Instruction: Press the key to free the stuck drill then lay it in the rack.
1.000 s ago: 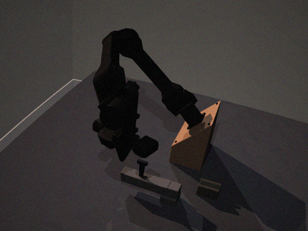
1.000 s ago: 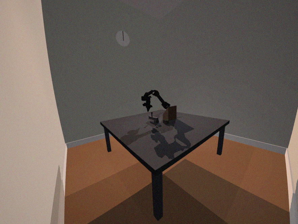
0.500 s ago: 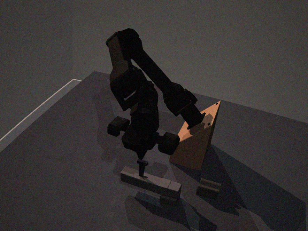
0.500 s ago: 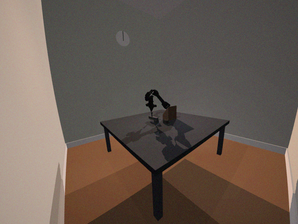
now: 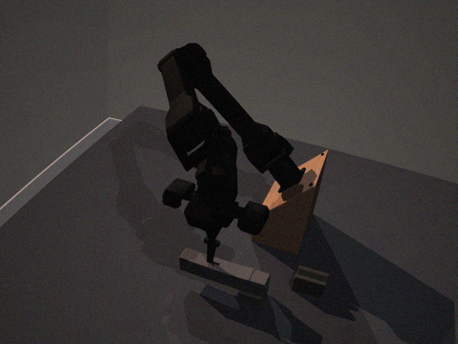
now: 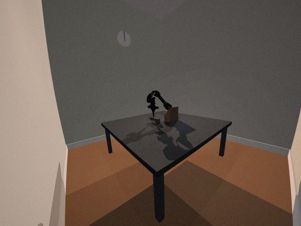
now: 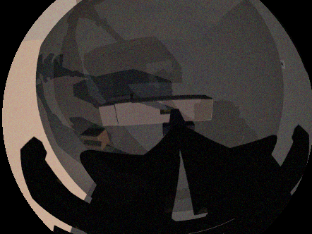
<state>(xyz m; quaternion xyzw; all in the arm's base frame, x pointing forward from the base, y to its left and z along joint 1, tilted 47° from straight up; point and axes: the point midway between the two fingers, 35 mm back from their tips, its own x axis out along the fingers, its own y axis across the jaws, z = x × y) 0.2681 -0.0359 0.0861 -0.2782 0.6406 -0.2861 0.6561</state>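
Right now the small dark key is 3 cm below my gripper tip. Also, from my gripper tip: grey block (4 cm to the left, 9 cm below); then drill (5 cm to the left, 8 cm below).
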